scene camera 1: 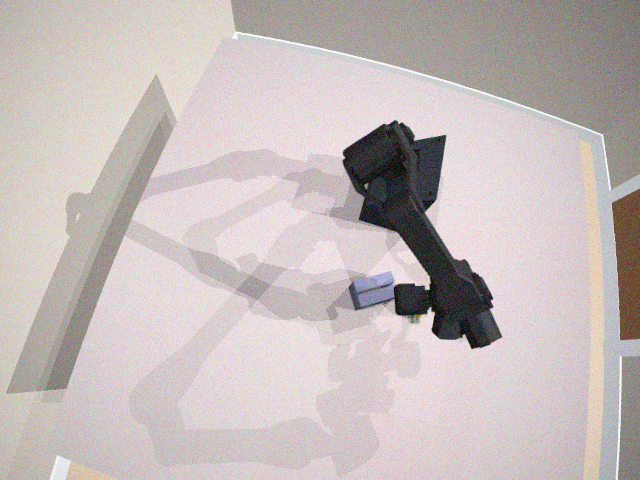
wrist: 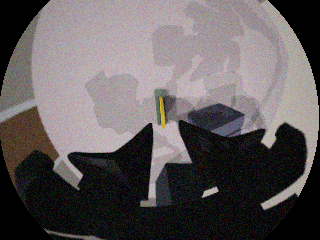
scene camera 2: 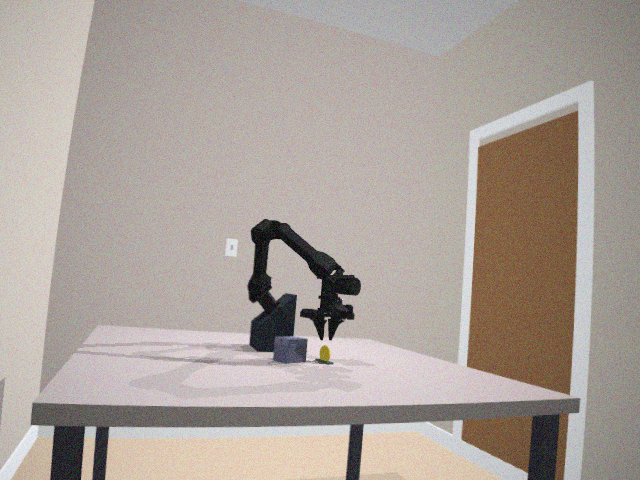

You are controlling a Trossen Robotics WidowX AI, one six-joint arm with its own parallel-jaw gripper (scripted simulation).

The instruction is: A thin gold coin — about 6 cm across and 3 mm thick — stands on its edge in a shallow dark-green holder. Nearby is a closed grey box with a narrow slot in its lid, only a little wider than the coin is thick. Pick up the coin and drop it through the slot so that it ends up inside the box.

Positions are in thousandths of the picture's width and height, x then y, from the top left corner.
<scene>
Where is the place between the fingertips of the gripper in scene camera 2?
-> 509, 709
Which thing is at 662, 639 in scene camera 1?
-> The gripper.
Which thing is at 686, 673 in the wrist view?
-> The gripper.
</scene>
